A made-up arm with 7 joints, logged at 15 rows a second.
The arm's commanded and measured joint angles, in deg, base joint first. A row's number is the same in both.
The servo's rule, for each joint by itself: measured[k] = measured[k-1] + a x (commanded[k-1-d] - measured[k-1]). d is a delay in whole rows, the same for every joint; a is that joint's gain. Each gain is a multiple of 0.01, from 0.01 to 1. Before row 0 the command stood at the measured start. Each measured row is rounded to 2 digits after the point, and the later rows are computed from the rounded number. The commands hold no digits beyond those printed.
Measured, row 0:
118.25, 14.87, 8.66, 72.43, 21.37, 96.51, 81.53
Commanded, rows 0 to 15:
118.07, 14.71, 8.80, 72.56, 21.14, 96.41, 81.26
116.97, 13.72, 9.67, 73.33, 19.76, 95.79, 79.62
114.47, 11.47, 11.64, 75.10, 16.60, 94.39, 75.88
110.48, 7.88, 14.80, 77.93, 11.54, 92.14, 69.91
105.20, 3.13, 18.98, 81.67, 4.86, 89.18, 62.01
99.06, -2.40, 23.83, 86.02, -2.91, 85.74, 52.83
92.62, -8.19, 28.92, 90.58, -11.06, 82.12, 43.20
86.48, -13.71, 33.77, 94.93, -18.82, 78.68, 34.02
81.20, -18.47, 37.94, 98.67, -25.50, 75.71, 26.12
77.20, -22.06, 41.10, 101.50, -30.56, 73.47, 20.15
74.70, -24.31, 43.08, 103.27, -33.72, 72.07, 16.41
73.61, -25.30, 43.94, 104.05, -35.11, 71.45, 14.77
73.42, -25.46, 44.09, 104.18, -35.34, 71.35, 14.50
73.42, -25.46, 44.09, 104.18, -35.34, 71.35, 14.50
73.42, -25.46, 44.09, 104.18, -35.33, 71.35, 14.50
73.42, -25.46, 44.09, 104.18, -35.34, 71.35, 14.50
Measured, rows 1 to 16:
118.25, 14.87, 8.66, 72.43, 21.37, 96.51, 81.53
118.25, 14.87, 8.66, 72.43, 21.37, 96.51, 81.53
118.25, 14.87, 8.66, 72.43, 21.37, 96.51, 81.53
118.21, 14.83, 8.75, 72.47, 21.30, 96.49, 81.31
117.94, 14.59, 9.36, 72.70, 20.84, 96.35, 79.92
117.18, 13.90, 10.86, 73.35, 19.57, 95.96, 76.61
115.71, 12.58, 13.46, 74.59, 17.16, 95.20, 71.12
113.40, 10.50, 17.10, 76.50, 13.47, 94.00, 63.65
110.25, 7.66, 21.54, 79.07, 8.56, 92.35, 54.78
106.37, 4.17, 26.41, 82.18, 2.67, 90.30, 45.28
101.99, 0.24, 31.27, 85.62, -3.78, 87.98, 36.05
97.42, -3.88, 35.67, 89.14, -10.30, 85.53, 27.91
92.97, -7.88, 39.25, 92.48, -16.38, 83.12, 21.55
88.95, -11.49, 41.78, 95.39, -21.58, 80.91, 17.34
85.58, -14.53, 43.21, 97.73, -25.64, 79.02, 15.23
82.90, -16.93, 43.79, 99.47, -28.55, 77.49, 14.63
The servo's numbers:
d 3
a 0.22 0.22 0.66 0.27 0.30 0.20 0.82

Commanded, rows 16 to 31:
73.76, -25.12, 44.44, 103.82, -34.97, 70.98, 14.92
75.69, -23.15, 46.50, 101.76, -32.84, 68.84, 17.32
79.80, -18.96, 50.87, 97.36, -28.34, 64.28, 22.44
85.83, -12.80, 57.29, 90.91, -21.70, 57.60, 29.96
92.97, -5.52, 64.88, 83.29, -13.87, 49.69, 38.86
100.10, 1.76, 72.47, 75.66, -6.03, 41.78, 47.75
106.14, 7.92, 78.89, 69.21, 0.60, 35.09, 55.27
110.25, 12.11, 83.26, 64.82, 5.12, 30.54, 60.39
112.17, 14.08, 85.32, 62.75, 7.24, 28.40, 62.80
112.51, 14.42, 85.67, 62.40, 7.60, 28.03, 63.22
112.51, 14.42, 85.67, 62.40, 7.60, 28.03, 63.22
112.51, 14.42, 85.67, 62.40, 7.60, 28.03, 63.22
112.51, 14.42, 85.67, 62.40, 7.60, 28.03, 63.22
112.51, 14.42, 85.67, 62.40, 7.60, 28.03, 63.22
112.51, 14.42, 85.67, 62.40, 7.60, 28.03, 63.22
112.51, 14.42, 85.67, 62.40, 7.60, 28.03, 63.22
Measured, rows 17 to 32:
80.81, -18.81, 43.99, 100.74, -30.59, 76.26, 14.52
79.18, -20.27, 44.06, 101.67, -32.01, 75.28, 14.50
77.91, -21.41, 44.08, 102.35, -33.01, 74.49, 14.50
77.00, -22.23, 44.32, 102.75, -33.60, 73.79, 14.84
76.71, -22.43, 45.76, 102.48, -33.37, 72.80, 16.87
77.39, -21.67, 49.13, 101.10, -31.86, 71.10, 21.44
79.25, -19.72, 54.52, 98.35, -28.81, 68.40, 28.43
82.27, -16.60, 61.36, 94.28, -24.33, 64.66, 36.98
86.19, -12.56, 68.69, 89.25, -18.84, 60.08, 45.81
90.58, -8.05, 75.42, 83.84, -13.01, 55.08, 53.57
94.91, -3.61, 80.59, 78.70, -7.57, 50.17, 59.16
98.71, 0.28, 83.71, 74.39, -3.13, 45.82, 62.14
101.75, 3.39, 85.00, 71.15, 0.09, 42.26, 63.03
104.12, 5.82, 85.44, 68.79, 2.34, 39.41, 63.19
105.97, 7.71, 85.59, 67.06, 3.92, 37.13, 63.21
107.41, 9.19, 85.64, 65.80, 5.02, 35.31, 63.22

